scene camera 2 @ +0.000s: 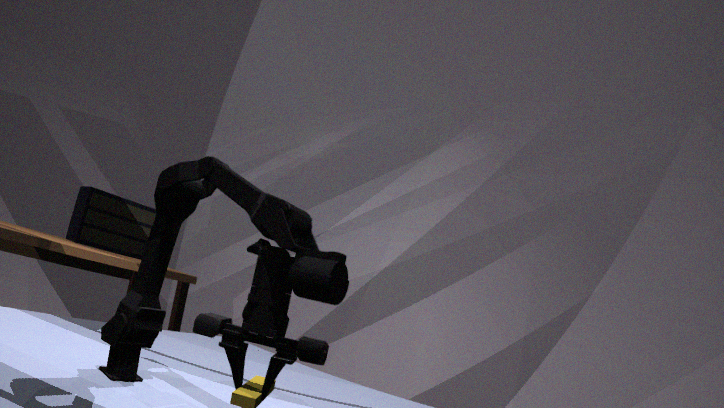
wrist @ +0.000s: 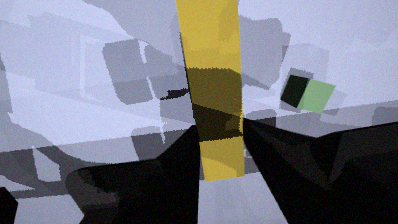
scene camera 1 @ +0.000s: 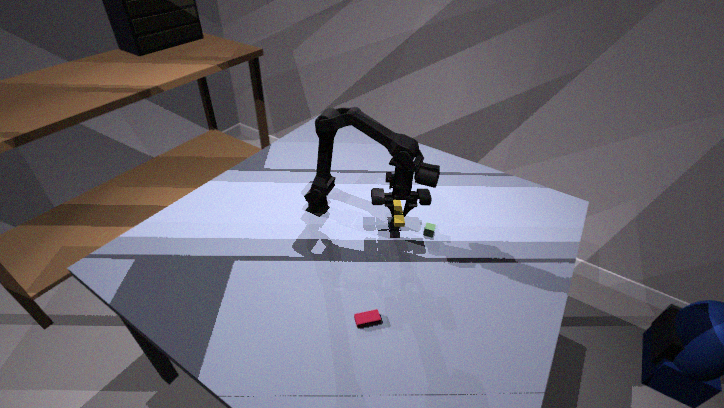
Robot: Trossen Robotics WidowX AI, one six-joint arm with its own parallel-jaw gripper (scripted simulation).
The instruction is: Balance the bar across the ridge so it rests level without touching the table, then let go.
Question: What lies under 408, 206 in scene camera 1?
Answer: My gripper.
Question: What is my gripper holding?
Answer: A yellow bar.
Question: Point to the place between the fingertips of my gripper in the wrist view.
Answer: At 218, 127
